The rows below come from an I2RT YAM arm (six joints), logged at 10 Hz.
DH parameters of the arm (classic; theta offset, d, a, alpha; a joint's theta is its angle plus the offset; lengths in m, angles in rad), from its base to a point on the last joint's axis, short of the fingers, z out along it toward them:
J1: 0 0.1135 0.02 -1.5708
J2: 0 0 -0.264 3.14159
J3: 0.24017 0 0.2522 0
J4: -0.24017 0 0.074 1.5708
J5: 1.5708 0 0 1.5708
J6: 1.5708 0.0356 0 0
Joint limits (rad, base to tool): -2.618..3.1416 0..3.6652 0..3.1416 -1.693..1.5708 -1.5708..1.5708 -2.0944..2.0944
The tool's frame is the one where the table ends.
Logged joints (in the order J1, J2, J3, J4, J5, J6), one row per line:
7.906 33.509 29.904 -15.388 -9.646 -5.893
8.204 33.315 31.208 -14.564 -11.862 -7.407
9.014 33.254 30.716 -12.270 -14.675 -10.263
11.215 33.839 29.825 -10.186 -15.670 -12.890
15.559 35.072 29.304 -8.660 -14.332 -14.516
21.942 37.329 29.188 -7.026 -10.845 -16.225
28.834 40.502 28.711 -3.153 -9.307 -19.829
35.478 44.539 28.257 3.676 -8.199 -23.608
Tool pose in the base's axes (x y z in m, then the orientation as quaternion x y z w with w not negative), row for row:
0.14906 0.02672 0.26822 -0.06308 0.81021 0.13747 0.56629
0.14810 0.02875 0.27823 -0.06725 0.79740 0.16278 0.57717
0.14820 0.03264 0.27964 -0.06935 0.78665 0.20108 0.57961
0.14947 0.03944 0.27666 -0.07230 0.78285 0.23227 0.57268
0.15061 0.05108 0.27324 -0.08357 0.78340 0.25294 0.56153
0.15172 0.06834 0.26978 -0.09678 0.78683 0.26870 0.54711
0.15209 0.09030 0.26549 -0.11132 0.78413 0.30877 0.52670
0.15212 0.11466 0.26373 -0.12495 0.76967 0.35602 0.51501
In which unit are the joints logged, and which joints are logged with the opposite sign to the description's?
The joints are logged in degrees. Opposite sign: J6.
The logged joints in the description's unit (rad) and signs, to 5 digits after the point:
0.13799 0.58484 0.52192 -0.26857 -0.16835 0.10285
0.14319 0.58146 0.54468 -0.25419 -0.20703 0.12928
0.15732 0.58039 0.53610 -0.21415 -0.25613 0.17912
0.19574 0.59060 0.52054 -0.17778 -0.27349 0.22497
0.27156 0.61212 0.51145 -0.15115 -0.25014 0.25335
0.38296 0.65151 0.50943 -0.12263 -0.18928 0.28318
0.50325 0.70689 0.50110 -0.05503 -0.16244 0.34608
0.61921 0.77735 0.49318 0.06416 -0.14310 0.41204

